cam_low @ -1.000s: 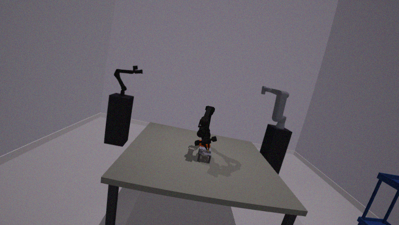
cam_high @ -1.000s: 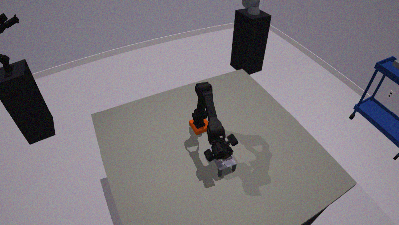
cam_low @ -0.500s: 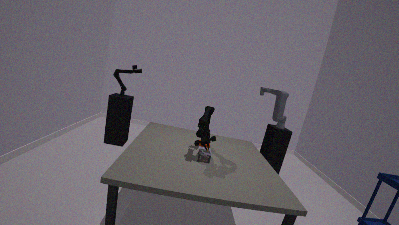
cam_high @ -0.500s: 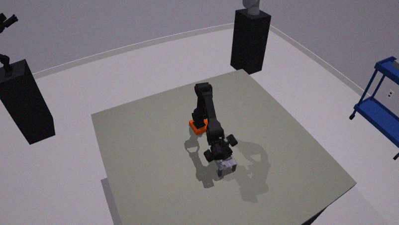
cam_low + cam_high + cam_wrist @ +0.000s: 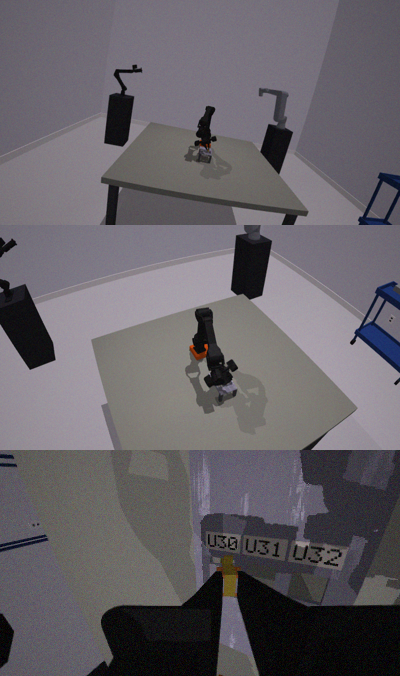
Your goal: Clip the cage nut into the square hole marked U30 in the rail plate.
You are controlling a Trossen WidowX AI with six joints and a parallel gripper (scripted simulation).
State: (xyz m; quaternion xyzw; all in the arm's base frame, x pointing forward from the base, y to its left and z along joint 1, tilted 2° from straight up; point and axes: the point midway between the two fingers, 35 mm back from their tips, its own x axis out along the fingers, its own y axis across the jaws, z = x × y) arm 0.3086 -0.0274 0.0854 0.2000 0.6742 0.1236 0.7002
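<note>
My gripper tip is 10 mm above the cage nut.
</note>
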